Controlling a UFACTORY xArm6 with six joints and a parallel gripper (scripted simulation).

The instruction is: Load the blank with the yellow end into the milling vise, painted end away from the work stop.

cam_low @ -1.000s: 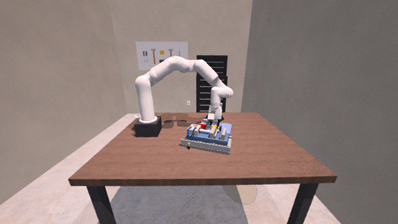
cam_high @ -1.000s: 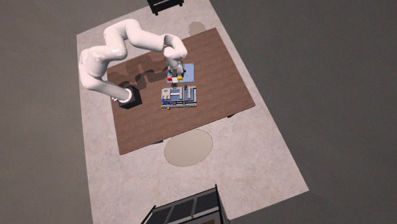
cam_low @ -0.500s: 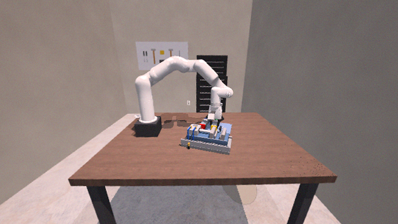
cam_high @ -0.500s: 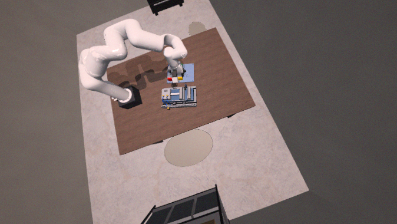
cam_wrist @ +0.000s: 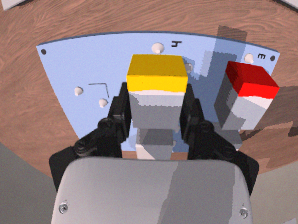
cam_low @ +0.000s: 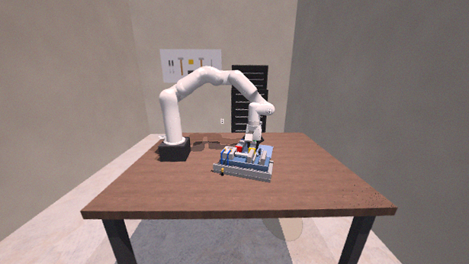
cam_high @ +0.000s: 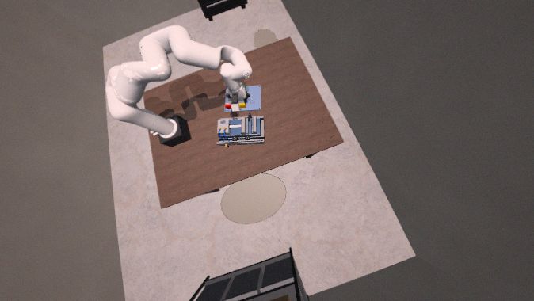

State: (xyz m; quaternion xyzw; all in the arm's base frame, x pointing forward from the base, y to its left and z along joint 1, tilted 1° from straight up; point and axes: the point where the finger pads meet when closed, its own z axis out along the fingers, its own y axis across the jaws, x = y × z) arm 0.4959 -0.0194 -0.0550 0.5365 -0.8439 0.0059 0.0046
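My gripper is now 160 mm to the left of the dark rod and 40 mm below it. Also, from my hand: yellow-ended blank 20 mm below; then red-ended blank 80 mm behind, 40 mm to the left, 20 mm below; then green-ended blank 40 mm ahead, 80 mm to the left, 20 mm below.
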